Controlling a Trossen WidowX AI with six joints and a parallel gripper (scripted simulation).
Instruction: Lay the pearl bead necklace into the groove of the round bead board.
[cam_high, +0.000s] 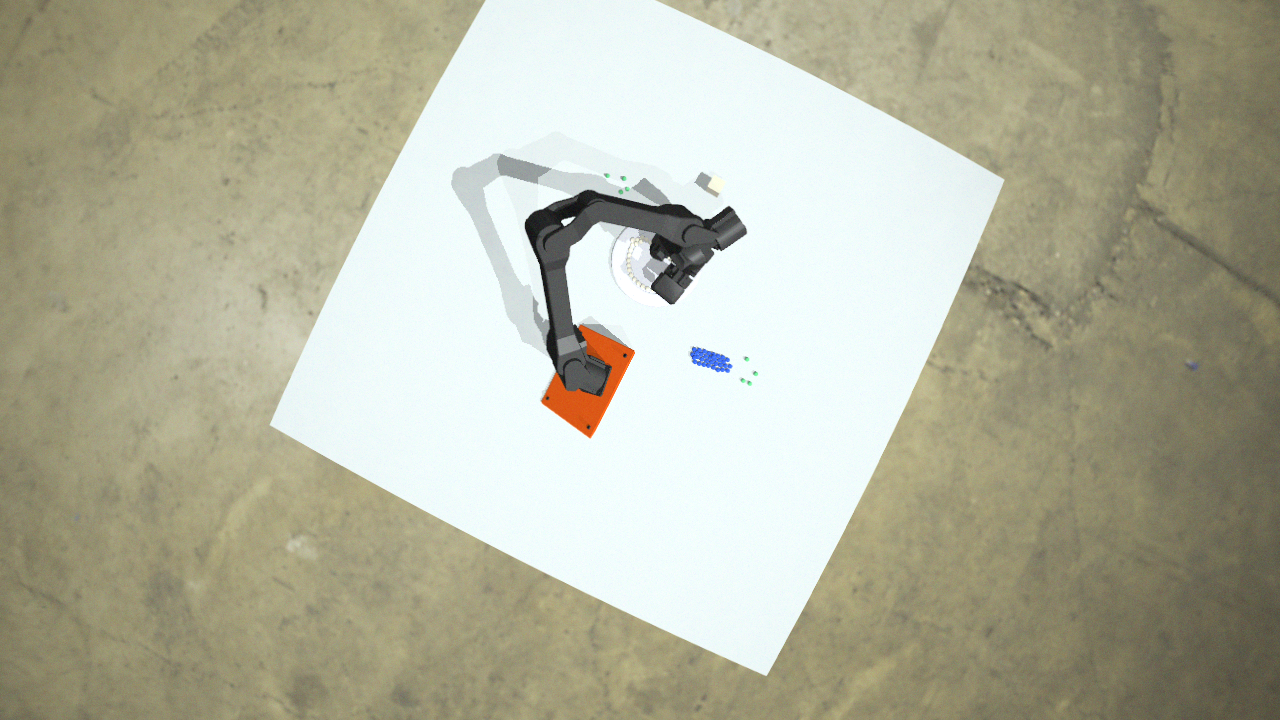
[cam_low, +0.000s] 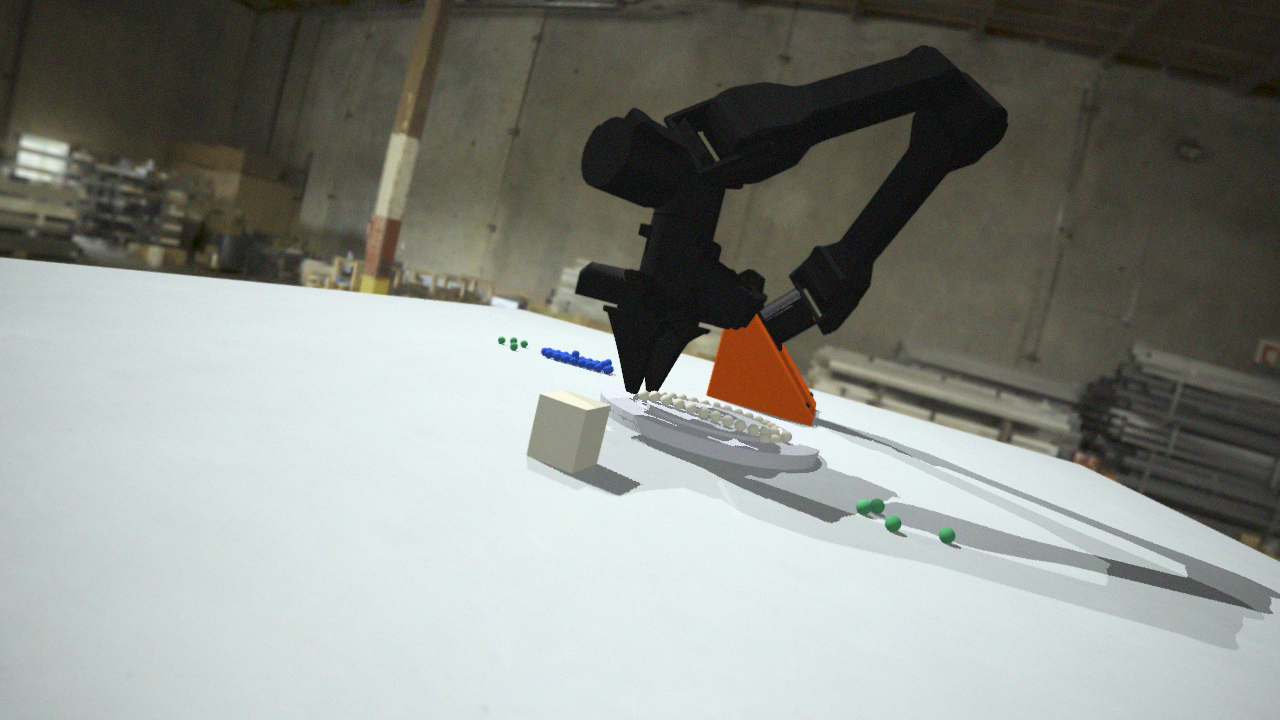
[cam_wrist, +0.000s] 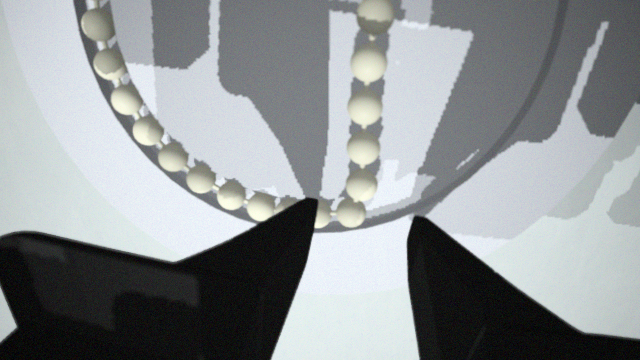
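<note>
The round bead board lies 1 cm behind my gripper tip, 6 cm to the left of it and 1 cm below it. The rest, counted from my gripper tip: cream cube (20 cm ahead).
</note>
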